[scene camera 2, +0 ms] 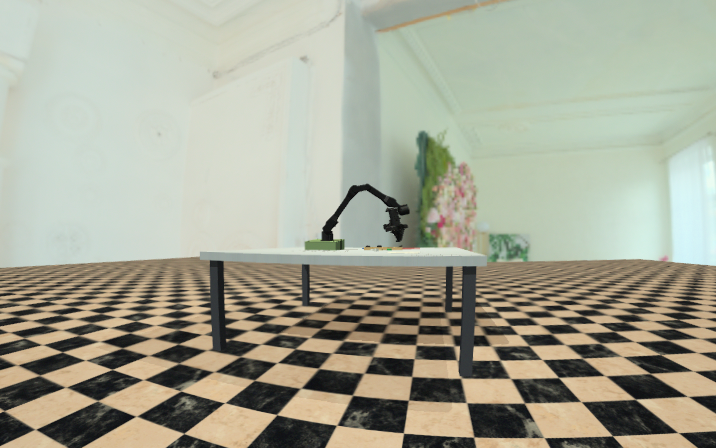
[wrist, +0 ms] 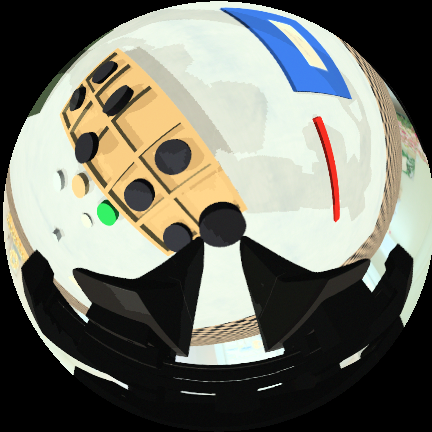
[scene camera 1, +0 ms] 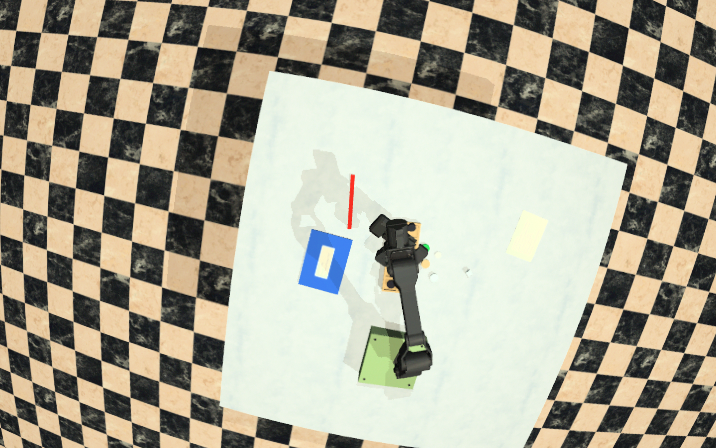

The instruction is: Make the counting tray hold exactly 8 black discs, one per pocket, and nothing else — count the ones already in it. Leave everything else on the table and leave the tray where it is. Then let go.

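The orange counting tray [scene camera 1: 387, 276] [scene camera 2: 388, 248] [wrist: 167, 107] has two columns of pockets. In the wrist view several black discs [wrist: 173, 156] [scene camera 1: 390, 284] sit in it, one per pocket. The two pockets of the middle row are empty. My gripper [wrist: 221, 241] [scene camera 2: 398, 240] is shut on a black disc [wrist: 222, 224]. It holds the disc above the tray's end, over the end-row pocket beside the one that holds a disc [wrist: 177, 237]. The held disc partly hides that pocket. In scene camera 1 the arm covers much of the tray and the fingertips.
Beside the tray lie a green disc [scene camera 1: 426, 247] [wrist: 107, 213], an orange disc [scene camera 1: 425, 263] [wrist: 80, 185], pale discs [scene camera 1: 434, 276] [wrist: 87, 219] and a small grey piece [scene camera 1: 466, 271] [wrist: 57, 234]. A blue frame [scene camera 1: 307, 269] [wrist: 295, 75], a red bar [scene camera 1: 351, 201] [wrist: 330, 170] and a cream sheet [scene camera 1: 526, 236] lie farther off.
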